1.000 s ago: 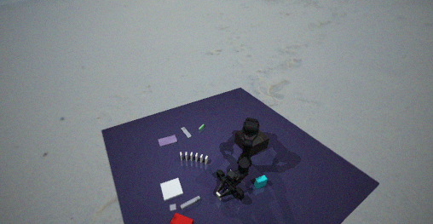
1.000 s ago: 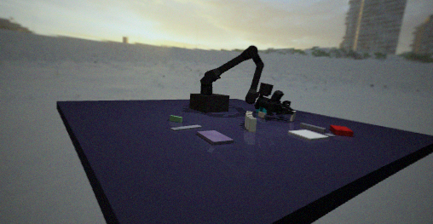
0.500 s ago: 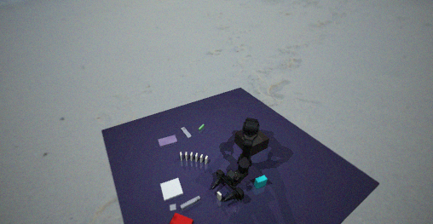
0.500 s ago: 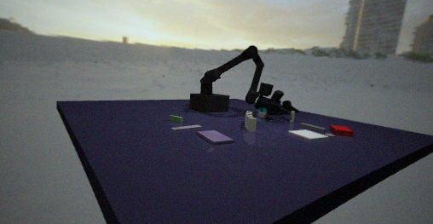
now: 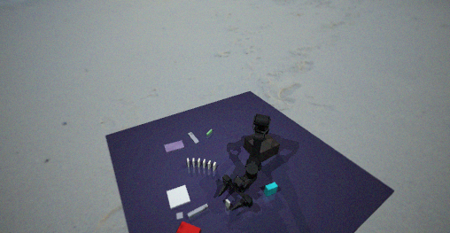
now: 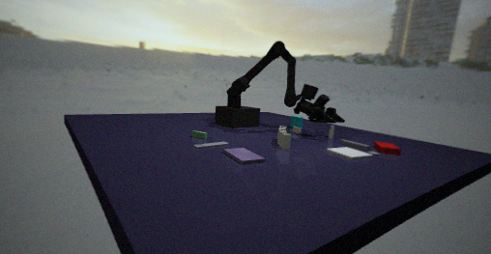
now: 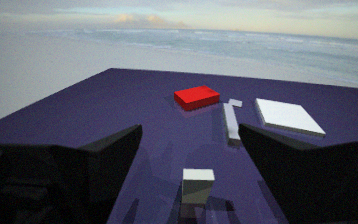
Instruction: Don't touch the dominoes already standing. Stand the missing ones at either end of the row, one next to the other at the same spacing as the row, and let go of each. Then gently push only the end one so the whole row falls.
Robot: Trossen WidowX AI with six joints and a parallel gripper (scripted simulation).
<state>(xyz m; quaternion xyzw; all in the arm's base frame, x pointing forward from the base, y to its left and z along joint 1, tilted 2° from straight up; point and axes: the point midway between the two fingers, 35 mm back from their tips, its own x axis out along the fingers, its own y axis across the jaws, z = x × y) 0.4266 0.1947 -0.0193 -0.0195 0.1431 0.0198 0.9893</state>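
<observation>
Right now the grey bar is 100 mm ahead of my gripper tip, 80 mm to the right of it and 70 mm below it. The rest, counted from my gripper tip: grey square 180 mm ahead, 120 mm to the right, 70 mm below; then red block 190 mm ahead, 70 mm below, 20 mm to the right; then white plate 210 mm to the right, 140 mm ahead, 70 mm below.
</observation>
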